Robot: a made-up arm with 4 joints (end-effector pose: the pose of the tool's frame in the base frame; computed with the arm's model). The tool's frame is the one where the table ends. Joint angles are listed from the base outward.
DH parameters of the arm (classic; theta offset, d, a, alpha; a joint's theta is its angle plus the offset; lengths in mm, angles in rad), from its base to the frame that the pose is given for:
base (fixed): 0 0 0 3.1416
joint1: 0 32 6 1.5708
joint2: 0 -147 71 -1.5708
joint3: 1.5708 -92 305 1.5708
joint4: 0 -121 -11 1.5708
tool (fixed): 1.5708 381 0 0
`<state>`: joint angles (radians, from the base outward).
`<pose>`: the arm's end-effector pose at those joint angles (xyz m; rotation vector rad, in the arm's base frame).
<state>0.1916 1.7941 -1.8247 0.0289</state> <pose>0.3369 -0.2564 -0.5236 1.6740 1.0624 1.1257</pose>
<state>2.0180 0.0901 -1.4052 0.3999</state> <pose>-0.5363 -0.3333 0.3695 0.4778 -0.1355 -0.6034</pose>
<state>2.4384 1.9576 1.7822 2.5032</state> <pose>0.0723 -0.0498 0.4467 0.4891 0.5405 2.3281</pose>
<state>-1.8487 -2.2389 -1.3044 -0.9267</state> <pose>0.3232 -0.1776 -0.1993 0.6408 -2.8585 0.0082</pose>
